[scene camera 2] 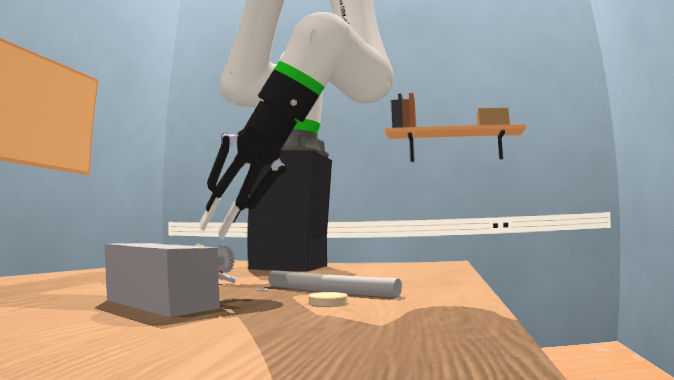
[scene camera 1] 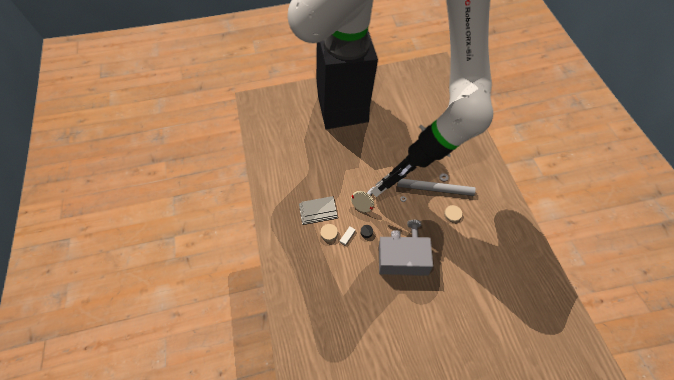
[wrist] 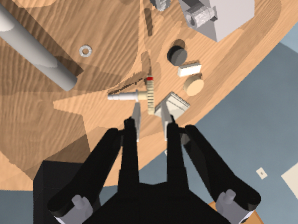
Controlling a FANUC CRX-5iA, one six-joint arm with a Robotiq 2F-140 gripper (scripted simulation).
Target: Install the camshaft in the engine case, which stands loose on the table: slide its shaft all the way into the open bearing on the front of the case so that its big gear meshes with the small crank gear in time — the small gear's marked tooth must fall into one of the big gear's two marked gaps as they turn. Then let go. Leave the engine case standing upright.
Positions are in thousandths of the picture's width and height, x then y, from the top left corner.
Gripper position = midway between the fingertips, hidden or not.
I see my gripper (scene camera 2: 314, 609), a long grey rod (scene camera 2: 547, 754) and a grey engine case (scene camera 2: 254, 741).
The grey engine case shows as well in scene camera 1 (scene camera 1: 591, 672). My gripper is seen too in scene camera 1 (scene camera 1: 559, 501) and in the wrist view (wrist: 505, 489).
